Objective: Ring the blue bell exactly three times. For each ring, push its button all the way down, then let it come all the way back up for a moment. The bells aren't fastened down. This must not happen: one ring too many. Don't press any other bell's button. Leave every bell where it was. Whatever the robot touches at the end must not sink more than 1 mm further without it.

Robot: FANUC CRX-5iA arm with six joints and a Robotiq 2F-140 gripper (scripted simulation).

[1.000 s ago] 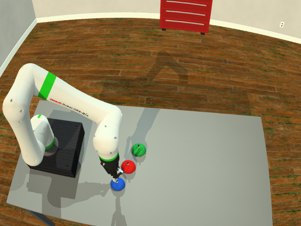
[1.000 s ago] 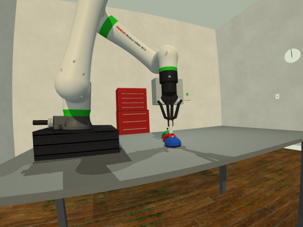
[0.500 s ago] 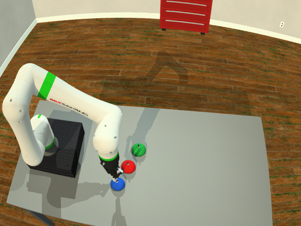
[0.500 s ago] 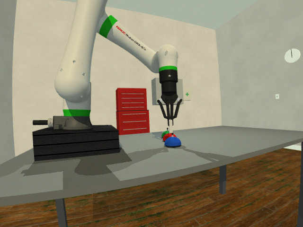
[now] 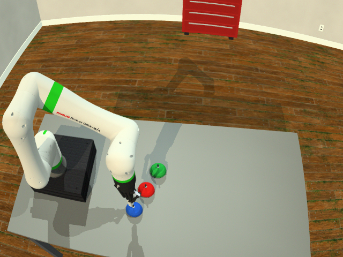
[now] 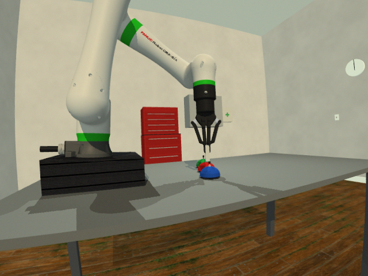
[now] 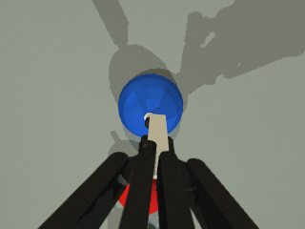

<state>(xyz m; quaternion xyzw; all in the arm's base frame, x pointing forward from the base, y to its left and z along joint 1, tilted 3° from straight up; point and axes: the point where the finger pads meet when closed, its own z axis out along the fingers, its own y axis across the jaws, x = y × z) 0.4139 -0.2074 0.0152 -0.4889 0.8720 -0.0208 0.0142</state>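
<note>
Right now the blue bell is 6 cm below my hand and 1 cm ahead of it. Round my hand: red bell 11 cm to the left, 8 cm ahead, 6 cm below; then green bell 22 cm to the left, 14 cm ahead, 6 cm below.
</note>
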